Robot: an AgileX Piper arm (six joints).
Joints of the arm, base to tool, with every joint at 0 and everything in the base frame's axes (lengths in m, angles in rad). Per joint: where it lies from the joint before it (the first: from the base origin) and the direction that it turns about. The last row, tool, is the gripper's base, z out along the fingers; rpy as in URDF.
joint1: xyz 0 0 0.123 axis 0 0 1
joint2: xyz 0 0 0 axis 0 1 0
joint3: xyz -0.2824 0 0.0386 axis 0 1 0
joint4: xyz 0.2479 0 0.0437 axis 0.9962 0 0.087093
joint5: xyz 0 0 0 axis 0 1 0
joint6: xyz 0.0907 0 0.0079 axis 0.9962 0 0.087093
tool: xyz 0 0 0 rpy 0 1.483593 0
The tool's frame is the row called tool.
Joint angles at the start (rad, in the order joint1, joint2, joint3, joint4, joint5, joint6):
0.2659, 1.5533, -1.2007, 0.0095, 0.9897, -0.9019
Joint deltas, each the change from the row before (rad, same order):
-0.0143, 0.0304, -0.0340, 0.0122, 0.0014, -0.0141
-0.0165, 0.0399, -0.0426, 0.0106, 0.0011, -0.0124
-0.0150, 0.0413, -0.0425, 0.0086, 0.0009, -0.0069
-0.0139, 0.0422, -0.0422, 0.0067, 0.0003, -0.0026
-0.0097, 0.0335, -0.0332, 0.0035, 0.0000, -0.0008
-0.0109, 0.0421, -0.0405, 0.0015, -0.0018, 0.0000
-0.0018, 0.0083, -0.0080, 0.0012, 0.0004, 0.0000
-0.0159, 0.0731, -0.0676, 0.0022, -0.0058, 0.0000
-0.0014, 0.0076, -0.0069, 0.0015, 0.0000, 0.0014
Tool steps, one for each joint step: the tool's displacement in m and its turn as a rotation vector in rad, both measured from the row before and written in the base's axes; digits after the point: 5 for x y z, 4 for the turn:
0.00957, -0.00115, -0.00019, 0.0078, -0.0004, -0.0041
0.01226, -0.00164, -0.00117, 0.0066, -0.0003, -0.0074
0.01233, -0.00164, -0.00212, 0.0061, 0.0009, -0.0106
0.01233, -0.00175, -0.00297, 0.0055, 0.0014, -0.0131
0.00961, -0.00131, -0.00279, 0.0030, 0.0009, -0.0098
0.01189, -0.00167, -0.00424, 0.0014, 0.0001, -0.0114
0.00223, -0.00018, -0.00091, 0.0010, 0.0009, -0.0021
0.01985, -0.00254, -0.00932, 0.0021, 0.0001, -0.0168
0.00193, -0.00012, -0.00110, 0.0017, 0.0011, -0.0031

